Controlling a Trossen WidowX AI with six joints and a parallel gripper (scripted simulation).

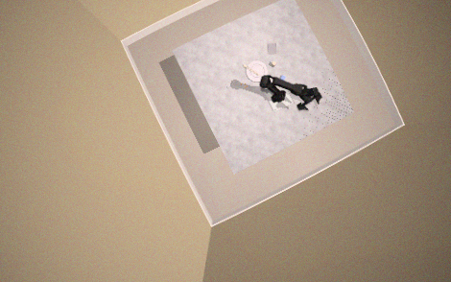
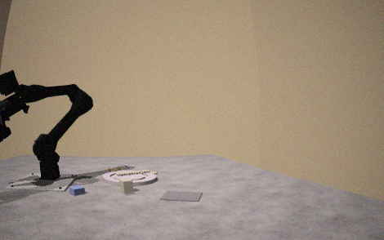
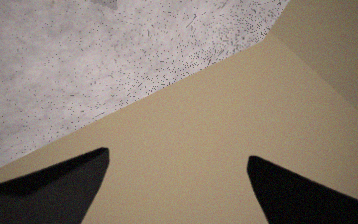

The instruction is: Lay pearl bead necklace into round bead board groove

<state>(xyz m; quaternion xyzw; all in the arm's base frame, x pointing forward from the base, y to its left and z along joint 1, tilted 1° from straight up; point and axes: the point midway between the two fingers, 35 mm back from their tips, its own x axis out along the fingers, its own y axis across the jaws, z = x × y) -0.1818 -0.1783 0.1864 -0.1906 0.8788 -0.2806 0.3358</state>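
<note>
Now: the round bead board 510 mm ahead of my gripper tip, 250 mm to the left of it and 160 mm below it. Round my gripper tip: flat grey plate: 660 mm ahead, 170 mm below, 30 mm to the left; cream cube: 510 mm ahead, 150 mm below, 90 mm to the left; blue block: 360 mm ahead, 160 mm below, 50 mm to the left.
</note>
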